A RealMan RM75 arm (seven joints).
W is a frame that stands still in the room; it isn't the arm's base.
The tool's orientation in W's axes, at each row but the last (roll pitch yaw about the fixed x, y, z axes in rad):
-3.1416 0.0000 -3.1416
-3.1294 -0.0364 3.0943
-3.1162 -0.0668 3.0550
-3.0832 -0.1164 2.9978
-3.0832 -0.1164 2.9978
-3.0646 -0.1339 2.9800
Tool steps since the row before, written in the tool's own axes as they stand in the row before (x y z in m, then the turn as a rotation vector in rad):
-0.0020 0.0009 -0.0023 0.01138 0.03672 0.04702
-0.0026 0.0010 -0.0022 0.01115 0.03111 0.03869
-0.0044 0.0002 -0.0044 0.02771 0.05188 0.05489
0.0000 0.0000 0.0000 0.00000 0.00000 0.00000
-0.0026 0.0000 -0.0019 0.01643 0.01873 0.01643
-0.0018 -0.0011 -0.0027 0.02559 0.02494 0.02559
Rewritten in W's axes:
0.0020 0.0009 0.0023 -0.01138 0.03672 -0.04702
0.0027 0.0009 0.0021 -0.01110 0.03120 -0.03863
0.0047 -0.0001 0.0041 -0.02692 0.05300 -0.05421
0.0000 0.0000 0.0000 0.00000 0.00000 0.00000
0.0028 -0.0003 0.0016 -0.01562 0.02019 -0.01547
0.0020 -0.0012 0.0025 -0.02496 0.02727 -0.02377

